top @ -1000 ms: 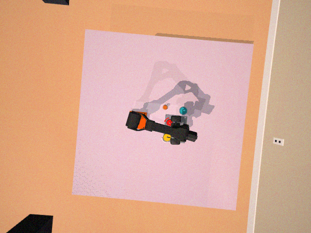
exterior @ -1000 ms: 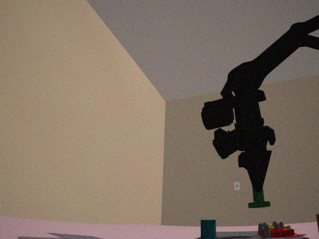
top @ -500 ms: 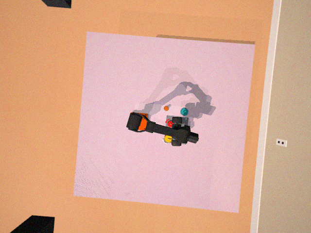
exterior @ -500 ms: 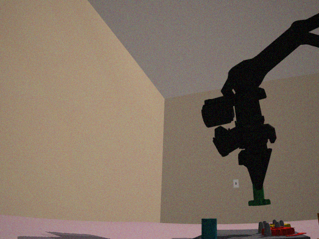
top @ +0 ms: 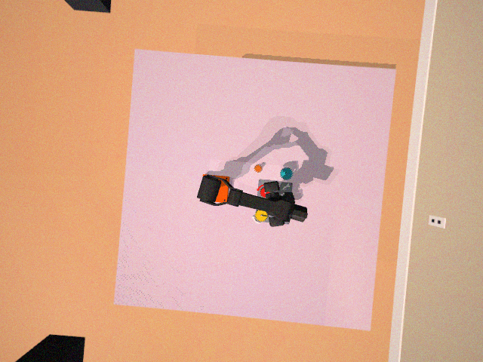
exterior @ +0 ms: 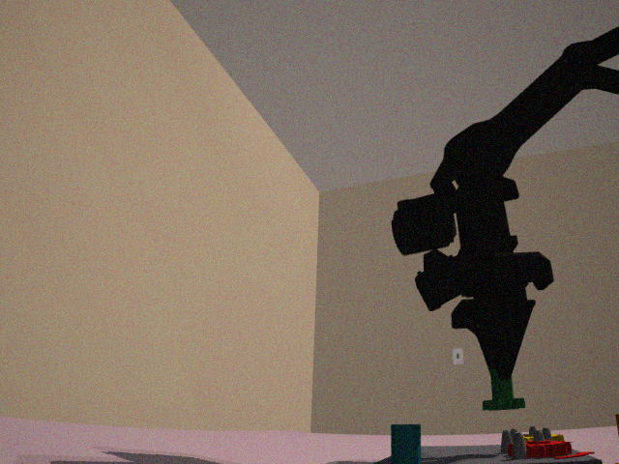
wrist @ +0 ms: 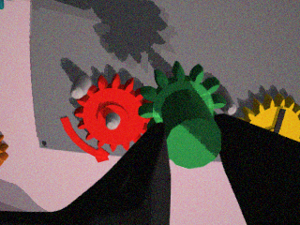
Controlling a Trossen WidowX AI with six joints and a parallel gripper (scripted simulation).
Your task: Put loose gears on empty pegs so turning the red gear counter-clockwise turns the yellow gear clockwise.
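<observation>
Now: gripper tip 2 cm short of the grey board, 1 cm to the left of it and 7 cm above it. The rest, counted from my gripper tip: green gear 1 cm below; then red gear 3 cm behind, 4 cm to the left, 6 cm below; then white arrow 6 cm behind, 11 cm to the right, 7 cm below.
</observation>
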